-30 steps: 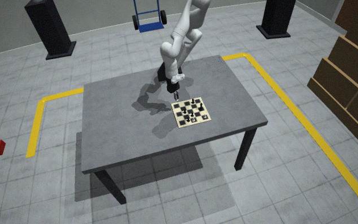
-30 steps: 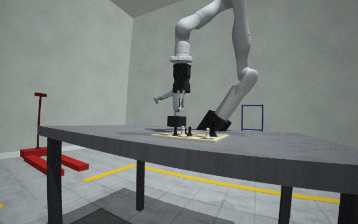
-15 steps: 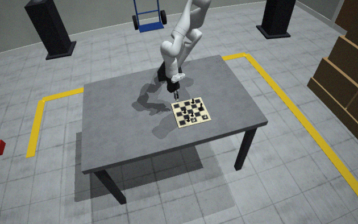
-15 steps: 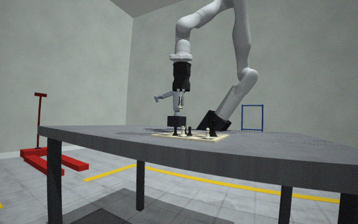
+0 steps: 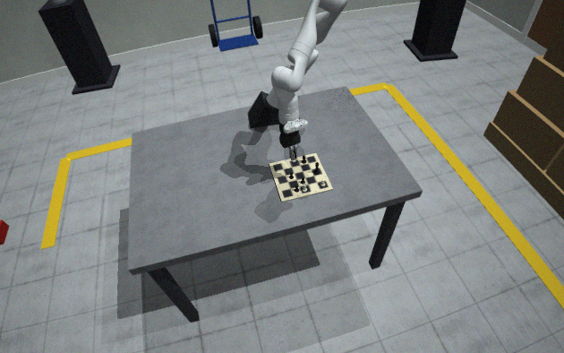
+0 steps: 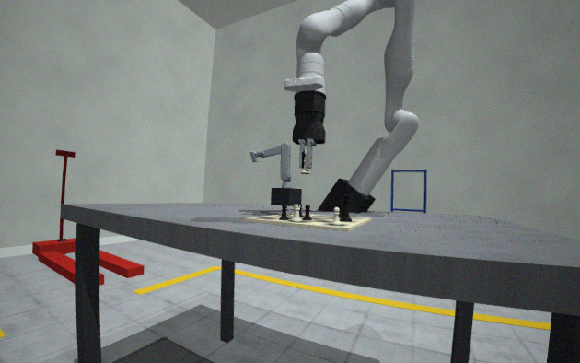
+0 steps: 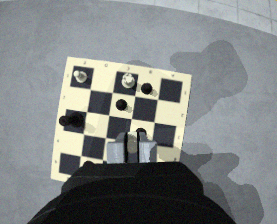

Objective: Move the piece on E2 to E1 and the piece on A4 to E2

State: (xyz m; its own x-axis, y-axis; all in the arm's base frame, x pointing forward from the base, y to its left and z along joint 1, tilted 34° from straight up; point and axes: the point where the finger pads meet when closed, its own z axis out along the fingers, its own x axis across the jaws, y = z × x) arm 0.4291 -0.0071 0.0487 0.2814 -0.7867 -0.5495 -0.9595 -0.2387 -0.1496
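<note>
The tall black piece lies 1 cm behind my hand, 10 cm to the left of it and 10 cm below it. From my hand the other things lie so: white pawn: 7 cm ahead, 11 cm to the left, 12 cm below; chessboard: 2 cm to the left, 14 cm below.
</note>
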